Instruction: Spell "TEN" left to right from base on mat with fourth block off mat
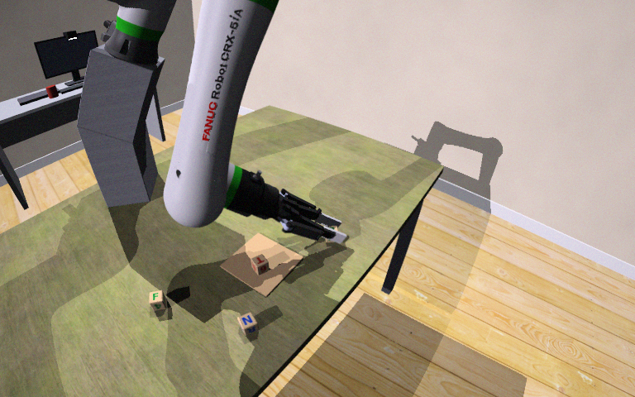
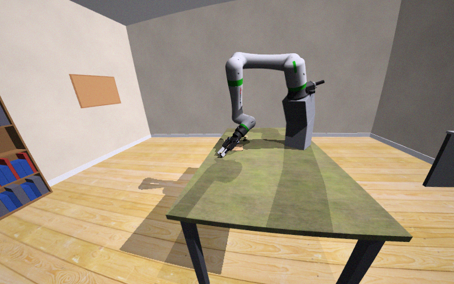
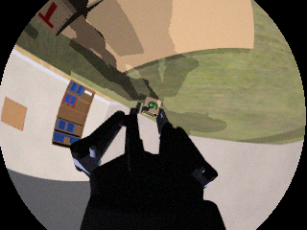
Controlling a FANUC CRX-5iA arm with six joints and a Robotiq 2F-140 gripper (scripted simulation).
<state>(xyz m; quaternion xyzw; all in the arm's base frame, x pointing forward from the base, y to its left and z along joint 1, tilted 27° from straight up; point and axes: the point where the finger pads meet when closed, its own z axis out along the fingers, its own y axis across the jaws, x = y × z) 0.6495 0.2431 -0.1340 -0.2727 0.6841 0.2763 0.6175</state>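
My hand is 70 mm past the mat, 170 mm to the left of it and 30 mm above it. The rest, counted from my hand: N block 30 mm ahead, 310 mm to the right, 20 mm below; F block 150 mm behind, 410 mm to the right, 20 mm below.
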